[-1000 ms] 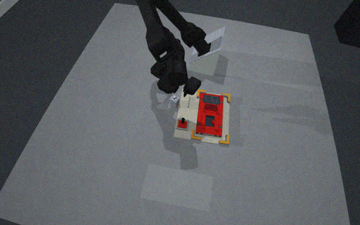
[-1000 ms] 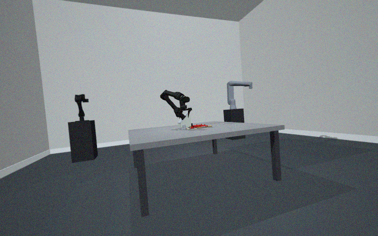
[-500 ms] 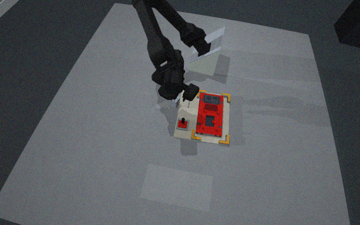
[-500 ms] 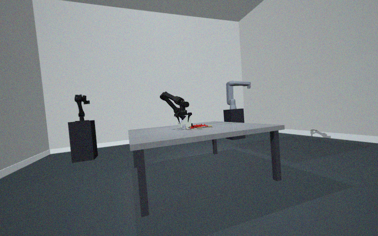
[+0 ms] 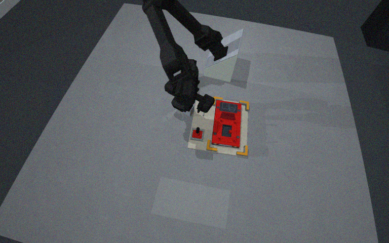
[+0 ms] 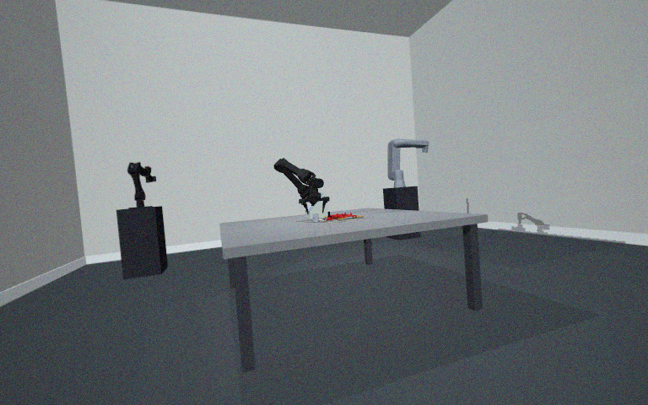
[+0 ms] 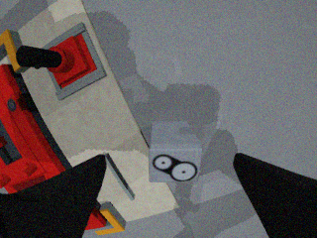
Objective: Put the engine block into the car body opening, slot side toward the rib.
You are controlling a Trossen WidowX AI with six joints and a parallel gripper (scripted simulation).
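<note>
Now: the engine block 10 mm to the right of my gripper tip and 20 mm below it.
</note>
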